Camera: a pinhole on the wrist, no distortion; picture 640 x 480 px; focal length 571.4 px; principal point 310.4 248.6 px. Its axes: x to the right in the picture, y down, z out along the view. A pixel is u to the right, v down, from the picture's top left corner.
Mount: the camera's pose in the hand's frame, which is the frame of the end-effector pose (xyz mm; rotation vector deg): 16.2 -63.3 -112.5 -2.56 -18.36 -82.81
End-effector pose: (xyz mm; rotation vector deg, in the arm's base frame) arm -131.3 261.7 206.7 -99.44 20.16 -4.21
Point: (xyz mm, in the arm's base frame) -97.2 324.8 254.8
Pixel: 449.7 317.4
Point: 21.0 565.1 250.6
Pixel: 545.3 395.6
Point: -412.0 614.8 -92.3
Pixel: 40.5 34.0
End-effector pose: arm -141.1 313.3 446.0 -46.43 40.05 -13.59
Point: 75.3 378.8 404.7
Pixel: outside the picture
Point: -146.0 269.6 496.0
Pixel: 451.6 213.4
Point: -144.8 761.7 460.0
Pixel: outside the picture
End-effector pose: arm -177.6 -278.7 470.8 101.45 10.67 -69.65
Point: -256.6 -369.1 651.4
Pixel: 44.3 41.0
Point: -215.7 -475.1 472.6
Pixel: 175.5 437.9
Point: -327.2 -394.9 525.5
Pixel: 297.5 190.0
